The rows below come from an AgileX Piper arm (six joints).
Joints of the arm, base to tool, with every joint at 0 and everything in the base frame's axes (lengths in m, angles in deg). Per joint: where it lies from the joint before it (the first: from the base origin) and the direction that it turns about. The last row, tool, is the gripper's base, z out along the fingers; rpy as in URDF.
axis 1: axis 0 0 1 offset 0 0 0.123
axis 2: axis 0 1 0 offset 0 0 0
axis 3: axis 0 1 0 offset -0.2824 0 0.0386
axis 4: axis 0.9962 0 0.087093 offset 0.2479 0 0.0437
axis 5: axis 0 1 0 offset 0 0 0
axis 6: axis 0.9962 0 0.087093 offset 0.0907 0 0.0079
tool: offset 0 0 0 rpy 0 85.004 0
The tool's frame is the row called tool.
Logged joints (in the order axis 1, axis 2, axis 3, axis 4, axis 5, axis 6), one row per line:
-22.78 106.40 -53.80 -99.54 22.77 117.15
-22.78 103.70 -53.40 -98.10 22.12 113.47
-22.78 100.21 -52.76 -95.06 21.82 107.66
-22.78 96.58 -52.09 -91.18 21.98 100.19
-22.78 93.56 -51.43 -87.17 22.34 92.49
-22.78 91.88 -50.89 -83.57 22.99 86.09
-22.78 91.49 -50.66 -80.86 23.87 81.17
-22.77 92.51 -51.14 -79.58 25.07 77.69
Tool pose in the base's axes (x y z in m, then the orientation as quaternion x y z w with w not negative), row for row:
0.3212 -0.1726 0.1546 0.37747 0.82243 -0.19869 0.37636
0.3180 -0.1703 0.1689 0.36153 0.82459 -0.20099 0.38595
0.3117 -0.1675 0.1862 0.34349 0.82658 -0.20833 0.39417
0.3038 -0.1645 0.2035 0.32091 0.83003 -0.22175 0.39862
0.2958 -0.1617 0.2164 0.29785 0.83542 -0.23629 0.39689
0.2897 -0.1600 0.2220 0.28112 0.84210 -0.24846 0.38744
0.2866 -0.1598 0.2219 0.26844 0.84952 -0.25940 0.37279
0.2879 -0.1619 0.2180 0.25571 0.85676 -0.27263 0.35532
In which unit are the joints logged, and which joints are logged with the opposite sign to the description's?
The joints are logged in degrees. Opposite sign: none.
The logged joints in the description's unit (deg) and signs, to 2 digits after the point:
-22.78 106.40 -53.80 -99.54 22.77 117.15
-22.78 103.70 -53.40 -98.10 22.12 113.47
-22.78 100.21 -52.76 -95.06 21.82 107.66
-22.78 96.58 -52.09 -91.18 21.98 100.19
-22.78 93.56 -51.43 -87.17 22.34 92.49
-22.78 91.88 -50.89 -83.57 22.99 86.09
-22.78 91.49 -50.66 -80.86 23.87 81.17
-22.77 92.51 -51.14 -79.58 25.07 77.69

